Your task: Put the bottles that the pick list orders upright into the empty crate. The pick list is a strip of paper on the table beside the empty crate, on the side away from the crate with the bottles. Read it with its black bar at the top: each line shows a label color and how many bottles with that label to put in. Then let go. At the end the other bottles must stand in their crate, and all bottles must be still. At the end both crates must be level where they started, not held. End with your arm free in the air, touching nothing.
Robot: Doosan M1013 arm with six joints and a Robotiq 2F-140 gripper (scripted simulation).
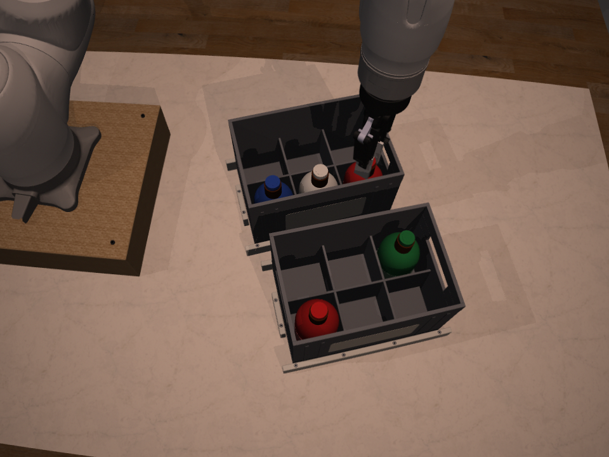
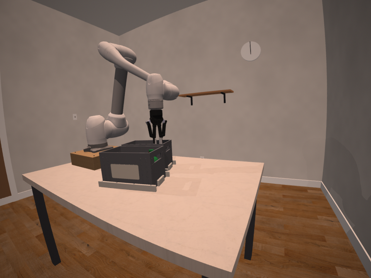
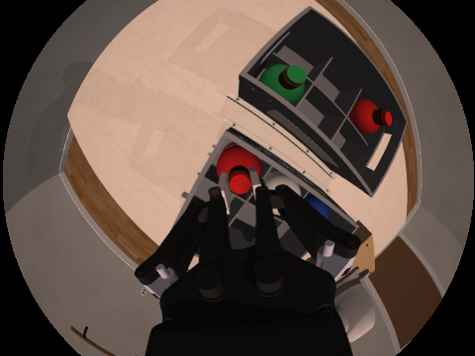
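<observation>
The white bottle is 90 mm below my hand, 80 mm behind it and 30 mm to the right of it. Also, from my hand: blue bottle (160 mm behind, 90 mm below, 70 mm to the right); then green bottle (140 mm to the right, 90 mm below, 80 mm ahead); then pick list (170 mm below, 160 mm behind, 140 mm to the left).
</observation>
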